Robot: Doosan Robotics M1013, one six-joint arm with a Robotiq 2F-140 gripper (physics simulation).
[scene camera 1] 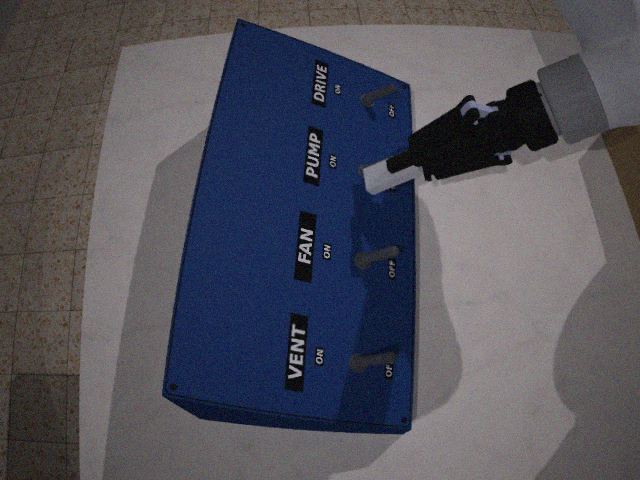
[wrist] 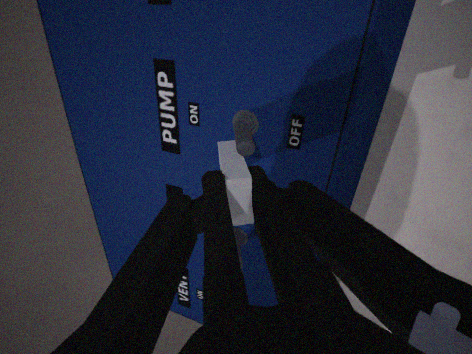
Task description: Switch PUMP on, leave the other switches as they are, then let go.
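Observation:
The blue switch panel carries labelled switches. The PUMP switch is mostly hidden behind the fingers in the scene view; in the wrist view its grey lever shows beyond the fingertips, between the ON and OFF marks, and its exact tilt is unclear. My gripper is shut and empty, its pale fingertips right beside the lever, on its ON side in the wrist view; contact is unclear. The DRIVE switch, FAN switch and VENT switch lean toward OFF.
The panel sits on a pale table. The DRIVE and FAN levers stick up on either side of the PUMP switch. The arm reaches in from the upper right in the scene view and casts a shadow over the panel's OFF side. Tiled floor lies beyond the table.

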